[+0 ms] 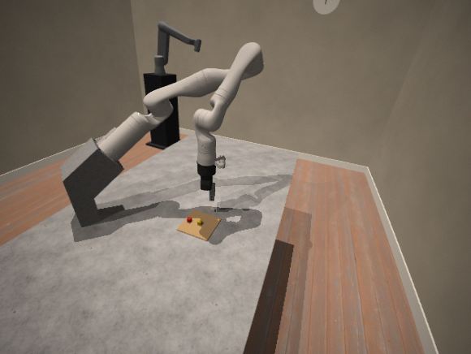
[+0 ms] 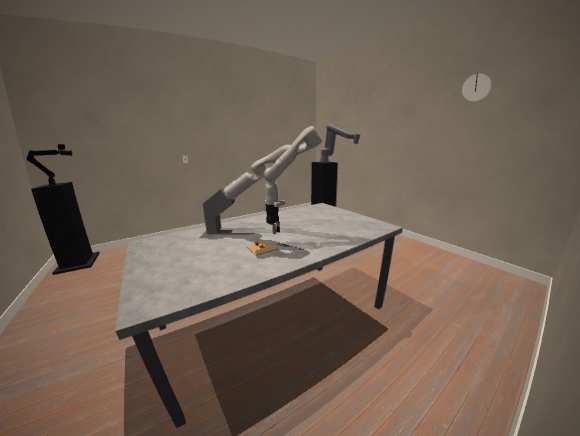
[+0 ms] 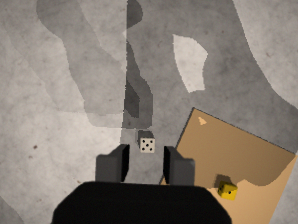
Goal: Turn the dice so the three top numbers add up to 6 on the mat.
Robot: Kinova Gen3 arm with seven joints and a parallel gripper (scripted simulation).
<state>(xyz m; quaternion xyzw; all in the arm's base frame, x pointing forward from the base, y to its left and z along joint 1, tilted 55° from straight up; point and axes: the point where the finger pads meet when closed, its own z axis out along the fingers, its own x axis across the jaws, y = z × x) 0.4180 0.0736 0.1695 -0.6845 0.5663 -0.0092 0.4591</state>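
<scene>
Right now the white die is 8 cm below my hand. From my hand the other things lie so: tan mat 10 cm to the right, 9 cm below; then red die 5 cm behind, 11 cm to the right, 8 cm below; then yellow die 10 cm to the right, 8 cm below.
</scene>
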